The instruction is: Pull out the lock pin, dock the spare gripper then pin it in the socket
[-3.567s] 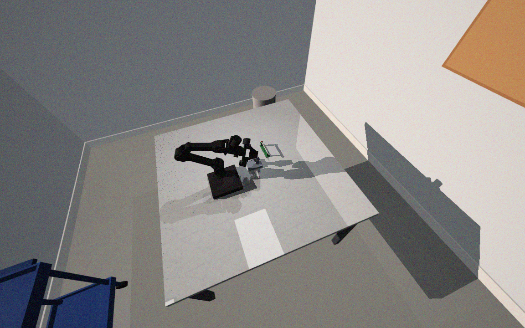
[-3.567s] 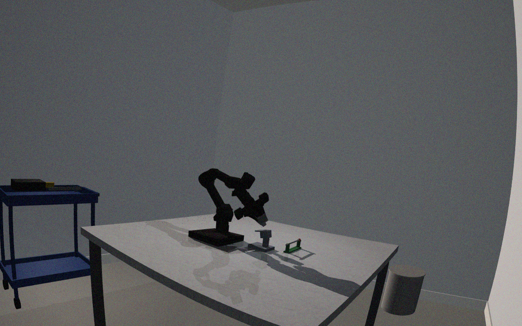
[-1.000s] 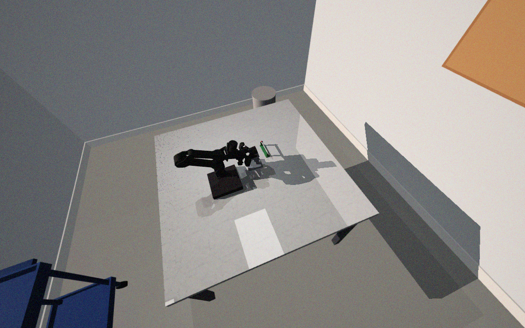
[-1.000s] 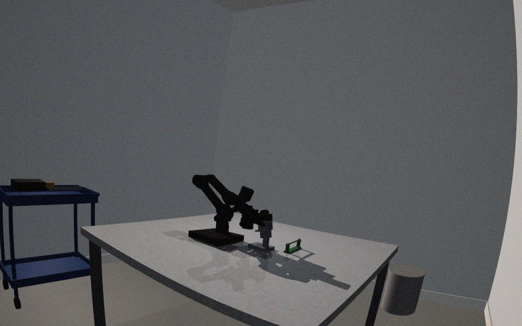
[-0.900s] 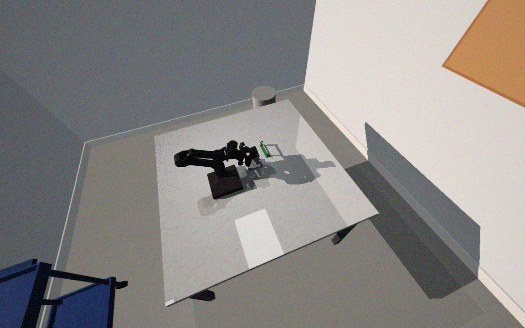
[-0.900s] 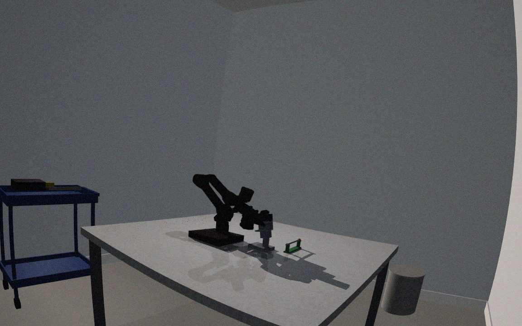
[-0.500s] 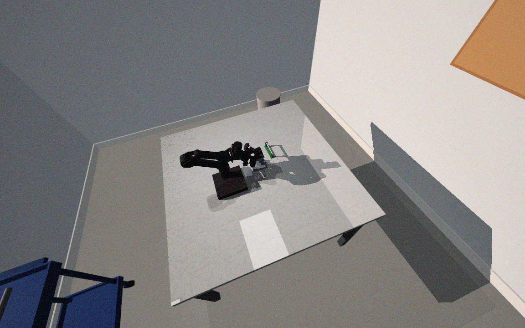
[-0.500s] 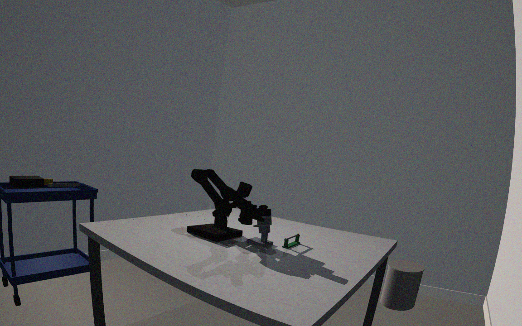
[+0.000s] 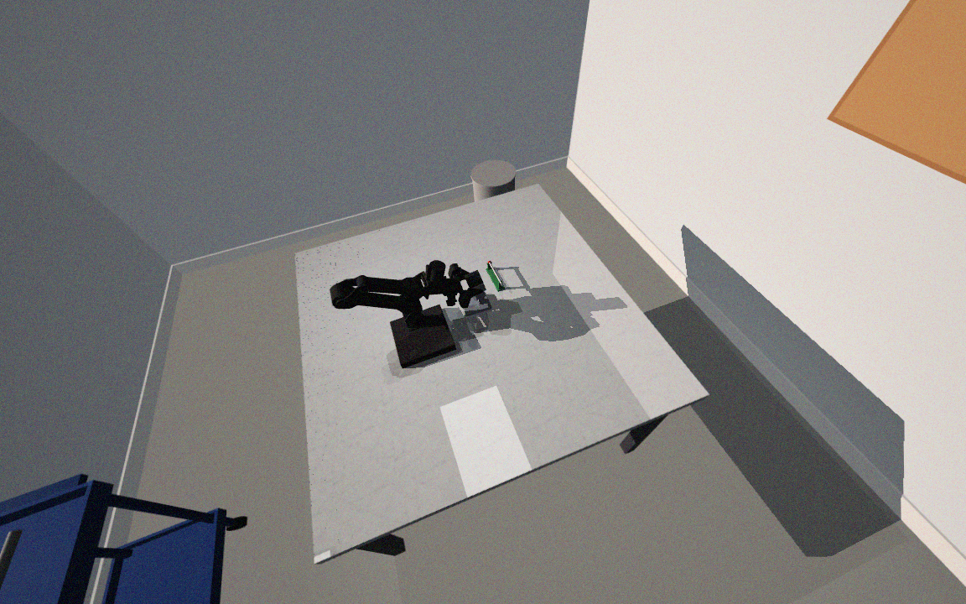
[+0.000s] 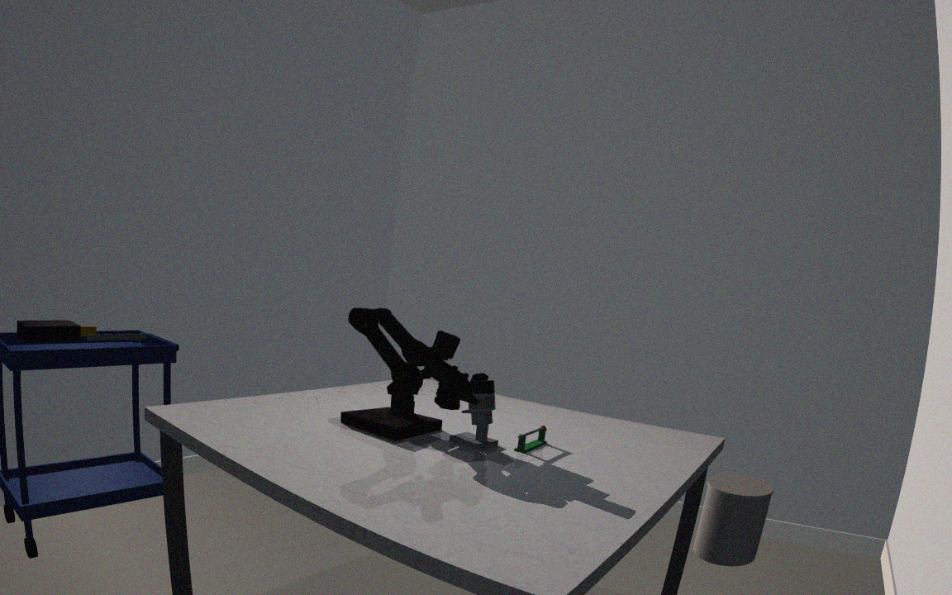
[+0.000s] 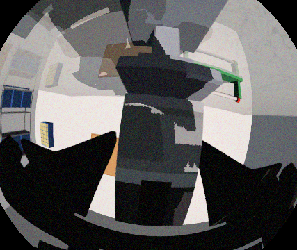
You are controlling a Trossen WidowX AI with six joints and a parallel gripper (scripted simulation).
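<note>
Now: the spare gripper 10 mm behind my gripper tip. The rest, counted from my gripper tip: mount (20 mm behind, 80 mm below); then green rack (100 mm ahead, 100 mm to the left, 100 mm below).
</note>
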